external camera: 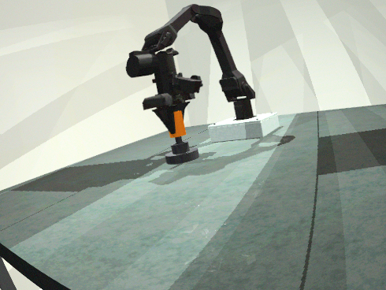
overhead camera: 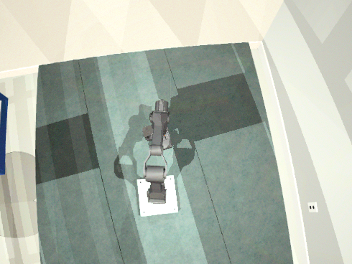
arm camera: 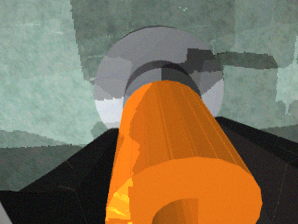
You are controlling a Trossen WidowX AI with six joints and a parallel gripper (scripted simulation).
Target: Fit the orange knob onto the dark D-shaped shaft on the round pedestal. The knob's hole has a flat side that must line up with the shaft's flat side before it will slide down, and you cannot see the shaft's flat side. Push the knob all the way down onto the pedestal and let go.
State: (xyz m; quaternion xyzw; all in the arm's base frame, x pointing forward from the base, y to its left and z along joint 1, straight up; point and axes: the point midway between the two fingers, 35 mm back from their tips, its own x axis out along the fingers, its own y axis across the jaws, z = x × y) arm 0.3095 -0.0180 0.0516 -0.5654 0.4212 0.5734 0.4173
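Right now the orange knob is 2 cm above my gripper tip. Round my gripper tip: dark pedestal 4 cm below.
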